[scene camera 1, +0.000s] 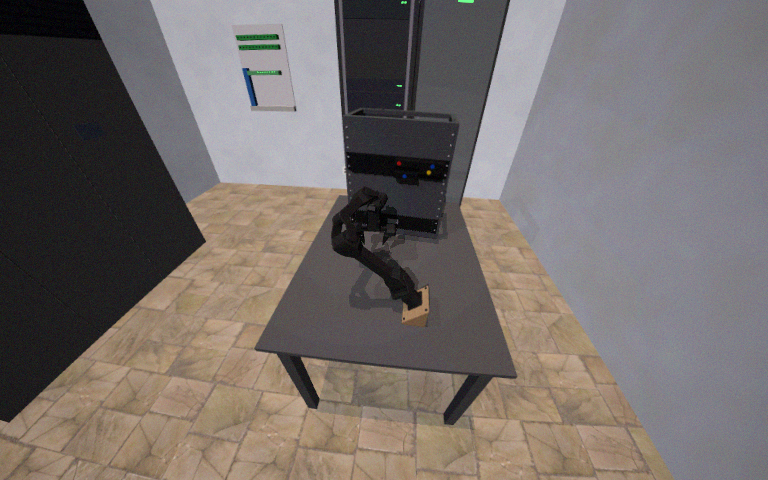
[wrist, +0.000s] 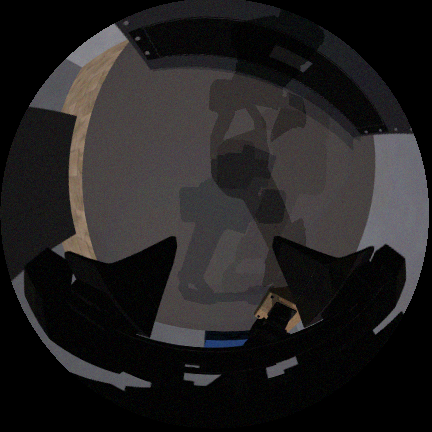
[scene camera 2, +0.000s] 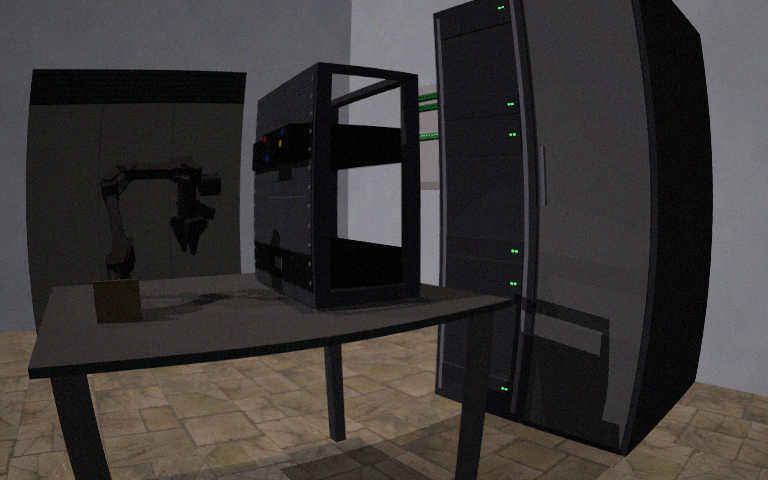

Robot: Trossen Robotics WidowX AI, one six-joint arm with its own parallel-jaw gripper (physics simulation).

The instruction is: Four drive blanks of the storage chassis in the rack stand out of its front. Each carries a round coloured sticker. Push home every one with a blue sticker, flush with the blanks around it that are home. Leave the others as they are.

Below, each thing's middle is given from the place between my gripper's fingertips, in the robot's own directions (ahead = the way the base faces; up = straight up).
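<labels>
I consider the rack (scene camera 2: 297, 251) and where my hand is relative to it. My hand is 80 mm to the left of the rack, 380 mm short of it and 180 mm below it.
</labels>
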